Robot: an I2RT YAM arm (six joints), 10 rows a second.
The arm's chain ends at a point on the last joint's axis. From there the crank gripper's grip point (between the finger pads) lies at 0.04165 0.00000 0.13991 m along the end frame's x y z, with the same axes.
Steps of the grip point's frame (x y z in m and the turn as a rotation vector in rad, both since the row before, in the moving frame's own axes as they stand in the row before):
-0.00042 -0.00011 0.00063 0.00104 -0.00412 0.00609
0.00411 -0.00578 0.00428 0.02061 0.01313 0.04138
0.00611 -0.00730 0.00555 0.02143 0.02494 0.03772
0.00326 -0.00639 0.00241 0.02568 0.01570 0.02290
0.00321 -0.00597 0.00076 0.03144 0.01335 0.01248
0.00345 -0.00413 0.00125 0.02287 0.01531 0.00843
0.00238 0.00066 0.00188 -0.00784 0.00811 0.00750
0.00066 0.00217 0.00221 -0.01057 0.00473 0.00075
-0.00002 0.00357 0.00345 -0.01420 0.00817 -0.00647
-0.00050 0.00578 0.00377 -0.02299 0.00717 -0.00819
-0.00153 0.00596 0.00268 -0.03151 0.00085 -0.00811
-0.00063 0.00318 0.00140 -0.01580 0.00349 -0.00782
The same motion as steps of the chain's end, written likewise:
0.00016 -0.00022 0.00046 0.00104 -0.00412 0.00609
0.00225 -0.00466 0.00485 0.02061 0.01313 0.04138
0.00261 -0.00595 0.00665 0.02143 0.02494 0.03772
0.00104 -0.00379 0.00311 0.02568 0.01570 0.02290
0.00132 -0.00211 0.00139 0.03144 0.01335 0.01248
0.00130 -0.00130 0.00194 0.02287 0.01531 0.00843
0.00125 -0.00075 0.00223 -0.00784 0.00811 0.00750
0.00000 0.00066 0.00242 -0.01057 0.00473 0.00075
-0.00117 0.00186 0.00381 -0.01420 0.00817 -0.00647
-0.00151 0.00291 0.00411 -0.02299 0.00717 -0.00819
-0.00167 0.00189 0.00278 -0.03151 0.00085 -0.00811
-0.00113 0.00130 0.00156 -0.01580 0.00349 -0.00782

